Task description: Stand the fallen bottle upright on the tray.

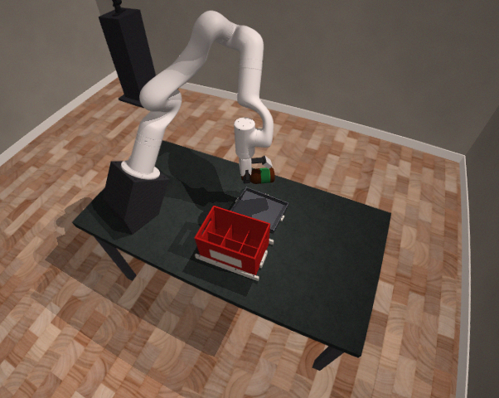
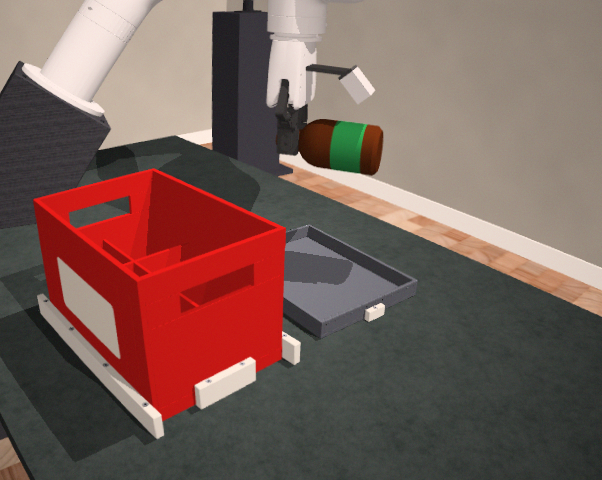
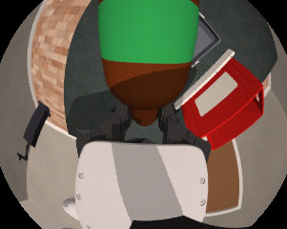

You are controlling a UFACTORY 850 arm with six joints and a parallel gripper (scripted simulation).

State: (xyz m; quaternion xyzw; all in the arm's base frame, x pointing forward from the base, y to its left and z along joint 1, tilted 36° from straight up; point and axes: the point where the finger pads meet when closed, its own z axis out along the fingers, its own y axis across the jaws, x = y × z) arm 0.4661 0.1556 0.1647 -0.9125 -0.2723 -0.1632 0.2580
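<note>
The brown bottle lies 4 cm ahead of my hand and 3 cm to the left of it. Also, from my hand: grey shallow tray: 19 cm below, 8 cm ahead, 1 cm to the right; then red crate: 28 cm to the right, 12 cm below, 9 cm ahead.
</note>
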